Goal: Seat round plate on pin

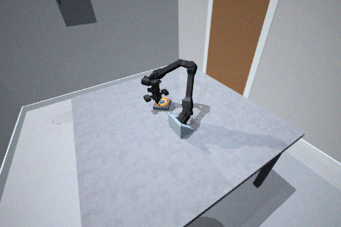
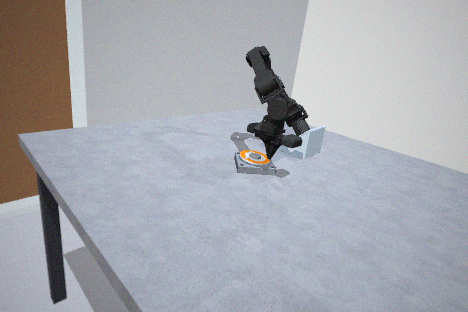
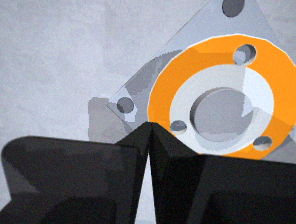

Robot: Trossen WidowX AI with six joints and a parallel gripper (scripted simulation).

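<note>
Now: the square grey base 5 cm to the right of my gripper tip, 2 cm below it and 1 cm ahead of it.
</note>
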